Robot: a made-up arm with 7 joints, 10 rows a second.
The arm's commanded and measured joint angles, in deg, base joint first. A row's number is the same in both.
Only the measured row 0 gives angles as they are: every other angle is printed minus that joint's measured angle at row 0.
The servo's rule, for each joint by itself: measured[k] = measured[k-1] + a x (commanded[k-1-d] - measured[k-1]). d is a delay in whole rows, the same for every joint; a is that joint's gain. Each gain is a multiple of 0.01, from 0.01 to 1. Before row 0 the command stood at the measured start. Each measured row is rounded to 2 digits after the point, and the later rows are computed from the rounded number. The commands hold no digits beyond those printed.
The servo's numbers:
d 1
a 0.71 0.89 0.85 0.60 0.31 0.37 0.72
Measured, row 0:
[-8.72 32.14 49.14 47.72 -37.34 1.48 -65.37]
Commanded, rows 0 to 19:
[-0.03 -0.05 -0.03 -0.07 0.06 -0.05 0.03]
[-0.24 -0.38 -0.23 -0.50 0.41 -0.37 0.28]
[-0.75 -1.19 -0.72 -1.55 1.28 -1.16 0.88]
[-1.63 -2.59 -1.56 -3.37 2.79 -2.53 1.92]
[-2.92 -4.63 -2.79 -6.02 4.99 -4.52 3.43]
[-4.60 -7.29 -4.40 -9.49 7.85 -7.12 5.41]
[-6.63 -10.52 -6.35 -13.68 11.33 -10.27 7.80]
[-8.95 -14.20 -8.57 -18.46 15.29 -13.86 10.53]
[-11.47 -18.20 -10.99 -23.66 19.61 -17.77 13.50]
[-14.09 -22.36 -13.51 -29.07 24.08 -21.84 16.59]
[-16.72 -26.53 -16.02 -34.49 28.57 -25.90 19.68]
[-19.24 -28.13 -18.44 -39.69 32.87 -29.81 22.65]
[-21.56 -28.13 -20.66 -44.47 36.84 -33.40 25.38]
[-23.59 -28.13 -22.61 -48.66 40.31 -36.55 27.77]
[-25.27 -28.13 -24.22 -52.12 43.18 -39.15 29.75]
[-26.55 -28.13 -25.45 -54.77 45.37 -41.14 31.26]
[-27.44 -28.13 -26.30 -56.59 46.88 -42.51 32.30]
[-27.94 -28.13 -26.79 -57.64 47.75 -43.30 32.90]
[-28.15 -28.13 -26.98 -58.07 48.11 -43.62 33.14]
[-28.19 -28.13 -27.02 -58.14 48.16 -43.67 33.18]
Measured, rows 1 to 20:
[0.00 0.00 0.00 0.00 0.00 0.00 0.00]
[-0.02 -0.04 -0.03 -0.04 0.02 -0.02 0.02]
[-0.18 -0.34 -0.20 -0.32 0.14 -0.15 0.21]
[-0.58 -1.10 -0.64 -1.06 0.49 -0.52 0.69]
[-1.33 -2.43 -1.42 -2.45 1.20 -1.26 1.58]
[-2.46 -4.39 -2.58 -4.59 2.37 -2.47 2.91]
[-3.98 -6.97 -4.13 -7.53 4.07 -4.19 4.71]
[-5.86 -10.13 -6.02 -11.22 6.32 -6.44 6.93]
[-8.05 -13.75 -8.19 -15.56 9.10 -9.19 9.52]
[-10.48 -17.71 -10.57 -20.42 12.36 -12.36 12.39]
[-13.04 -21.85 -13.07 -25.61 15.99 -15.87 15.41]
[-15.65 -26.02 -15.58 -30.94 19.89 -19.58 18.48]
[-18.20 -27.90 -18.01 -36.19 23.91 -23.37 21.48]
[-20.59 -28.10 -20.26 -41.16 27.92 -27.08 24.29]
[-22.72 -28.13 -22.26 -45.66 31.76 -30.58 26.80]
[-24.53 -28.13 -23.93 -49.54 35.30 -33.75 28.92]
[-25.96 -28.13 -25.22 -52.68 38.42 -36.48 30.60]
[-27.01 -28.13 -26.14 -55.03 41.04 -38.71 31.82]
[-27.67 -28.13 -26.69 -56.60 43.12 -40.41 32.60]
[-28.01 -28.13 -26.94 -57.48 44.67 -41.60 32.99]

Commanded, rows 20 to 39:
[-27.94 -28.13 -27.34 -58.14 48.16 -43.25 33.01]
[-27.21 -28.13 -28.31 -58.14 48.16 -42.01 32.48]
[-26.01 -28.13 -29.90 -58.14 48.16 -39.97 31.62]
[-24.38 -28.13 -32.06 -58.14 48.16 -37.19 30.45]
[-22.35 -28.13 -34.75 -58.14 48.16 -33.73 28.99]
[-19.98 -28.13 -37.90 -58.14 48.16 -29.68 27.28]
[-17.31 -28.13 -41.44 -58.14 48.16 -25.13 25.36]
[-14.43 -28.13 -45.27 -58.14 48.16 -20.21 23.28]
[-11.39 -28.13 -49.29 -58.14 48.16 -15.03 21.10]
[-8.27 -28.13 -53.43 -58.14 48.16 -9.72 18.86]
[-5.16 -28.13 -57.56 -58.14 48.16 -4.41 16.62]
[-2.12 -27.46 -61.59 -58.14 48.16 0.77 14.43]
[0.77 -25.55 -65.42 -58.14 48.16 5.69 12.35]
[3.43 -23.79 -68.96 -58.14 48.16 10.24 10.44]
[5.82 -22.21 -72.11 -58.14 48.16 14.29 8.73]
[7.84 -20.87 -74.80 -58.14 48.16 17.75 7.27]
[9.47 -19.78 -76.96 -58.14 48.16 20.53 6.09]
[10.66 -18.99 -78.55 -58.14 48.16 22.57 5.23]
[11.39 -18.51 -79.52 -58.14 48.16 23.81 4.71]
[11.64 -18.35 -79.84 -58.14 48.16 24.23 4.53]
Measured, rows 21 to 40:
[-28.14 -28.13 -27.01 -57.88 45.75 -42.37 33.13]
[-28.00 -28.13 -27.29 -58.04 46.50 -42.70 33.04]
[-27.44 -28.13 -28.16 -58.10 47.01 -42.44 32.64]
[-26.42 -28.13 -29.64 -58.12 47.37 -41.53 31.91]
[-24.97 -28.13 -31.70 -58.13 47.61 -39.92 30.86]
[-23.11 -28.13 -34.29 -58.14 47.78 -37.63 29.51]
[-20.89 -28.13 -37.36 -58.14 47.90 -34.69 27.90]
[-18.35 -28.13 -40.83 -58.14 47.98 -31.15 26.07]
[-15.57 -28.13 -44.60 -58.14 48.04 -27.10 24.06]
[-12.60 -28.13 -48.59 -58.14 48.08 -22.63 21.93]
[-9.53 -28.13 -52.70 -58.14 48.10 -17.85 19.72]
[-6.43 -28.13 -56.83 -58.14 48.12 -12.88 17.49]
[-3.37 -27.53 -60.88 -58.14 48.13 -7.83 15.29]
[-0.43 -25.77 -64.74 -58.14 48.14 -2.83 13.17]
[2.31 -24.01 -68.33 -58.14 48.15 2.01 11.20]
[4.80 -22.41 -71.54 -58.14 48.15 6.55 9.42]
[6.96 -21.04 -74.31 -58.14 48.15 10.69 7.87]
[8.74 -19.92 -76.56 -58.14 48.15 14.33 6.59]
[10.10 -19.09 -78.25 -58.14 48.15 17.38 5.61]
[11.02 -18.57 -79.33 -58.14 48.15 19.76 4.96]

